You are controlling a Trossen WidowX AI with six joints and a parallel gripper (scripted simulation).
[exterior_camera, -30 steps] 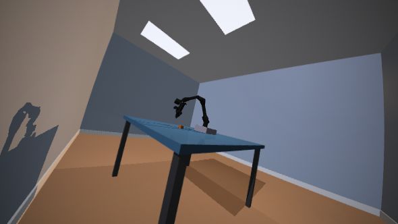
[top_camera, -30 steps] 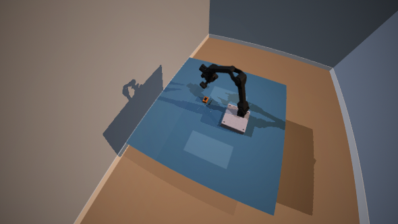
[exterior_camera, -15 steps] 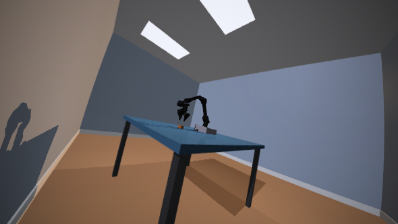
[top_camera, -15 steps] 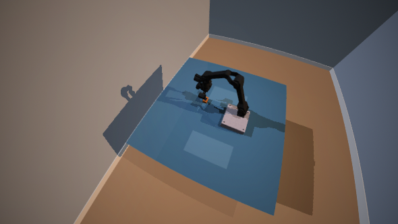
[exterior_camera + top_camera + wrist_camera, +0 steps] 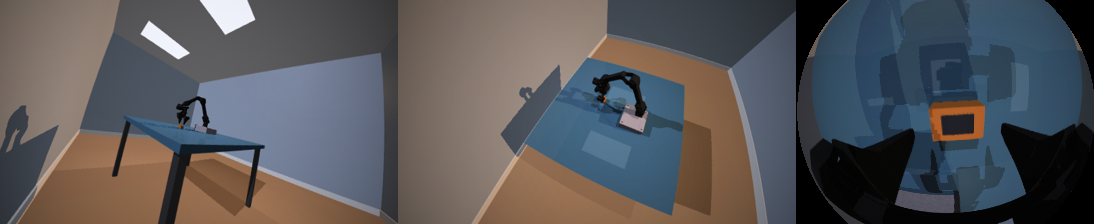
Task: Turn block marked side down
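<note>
Now: the orange block 20 mm below my gripper tip.
</note>
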